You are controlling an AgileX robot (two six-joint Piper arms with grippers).
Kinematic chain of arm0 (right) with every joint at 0, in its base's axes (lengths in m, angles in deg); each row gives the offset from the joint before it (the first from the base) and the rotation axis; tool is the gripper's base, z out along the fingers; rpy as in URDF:
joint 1: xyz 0 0 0.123 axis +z
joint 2: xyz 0 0 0 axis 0.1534 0.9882 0
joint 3: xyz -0.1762 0.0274 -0.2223 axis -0.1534 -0.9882 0
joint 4: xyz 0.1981 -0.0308 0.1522 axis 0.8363 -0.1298 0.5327
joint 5: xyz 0 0 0 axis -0.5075 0.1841 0.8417
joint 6: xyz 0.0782 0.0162 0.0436 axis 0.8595 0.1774 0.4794
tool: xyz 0 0 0 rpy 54.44 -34.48 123.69
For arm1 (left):
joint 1: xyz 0 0 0.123 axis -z
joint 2: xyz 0 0 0 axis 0.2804 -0.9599 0
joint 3: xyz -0.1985 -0.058 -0.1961 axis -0.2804 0.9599 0
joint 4: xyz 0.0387 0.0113 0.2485 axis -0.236 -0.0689 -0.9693
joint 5: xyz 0 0 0 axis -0.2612 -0.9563 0.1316
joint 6: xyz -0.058 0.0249 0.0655 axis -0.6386 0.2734 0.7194
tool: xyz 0 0 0 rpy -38.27 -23.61 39.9
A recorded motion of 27 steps. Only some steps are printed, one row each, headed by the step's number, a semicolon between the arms.
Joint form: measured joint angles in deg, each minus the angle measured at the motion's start. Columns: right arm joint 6, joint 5, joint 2, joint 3, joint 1, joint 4; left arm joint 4, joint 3, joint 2, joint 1, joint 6, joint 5.
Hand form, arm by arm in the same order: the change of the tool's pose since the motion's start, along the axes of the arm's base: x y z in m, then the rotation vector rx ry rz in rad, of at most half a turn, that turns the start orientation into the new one. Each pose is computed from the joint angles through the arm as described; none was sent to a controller.
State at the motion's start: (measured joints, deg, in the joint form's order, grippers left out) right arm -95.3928 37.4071 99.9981 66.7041 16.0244 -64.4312; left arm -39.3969 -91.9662 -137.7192 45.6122 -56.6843 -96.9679
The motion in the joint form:
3: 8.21 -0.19 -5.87 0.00 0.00 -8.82; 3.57 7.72 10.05 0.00 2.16 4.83
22: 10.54 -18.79 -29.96 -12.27 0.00 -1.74; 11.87 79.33 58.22 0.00 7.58 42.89
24: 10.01 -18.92 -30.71 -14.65 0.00 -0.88; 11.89 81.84 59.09 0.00 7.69 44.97
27: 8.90 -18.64 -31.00 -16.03 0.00 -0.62; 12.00 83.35 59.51 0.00 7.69 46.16
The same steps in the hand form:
3: -0.0149 -0.0131 0.0079 -0.0586 -0.0826 -0.1168; -0.0493 0.0230 0.0185 -0.0704 -0.1009 -0.0439
22: -0.0629 -0.0165 -0.0041 0.2008 -0.5533 -0.2178; -0.1890 0.0980 -0.1666 -0.2245 -0.3073 -0.0790
24: -0.0625 -0.0157 -0.0163 0.2024 -0.5273 -0.2147; -0.1898 0.0987 -0.1765 -0.2264 -0.3149 -0.0761
27: -0.0622 -0.0153 -0.0241 0.1871 -0.5100 -0.2029; -0.1899 0.0990 -0.1827 -0.2288 -0.3156 -0.0742

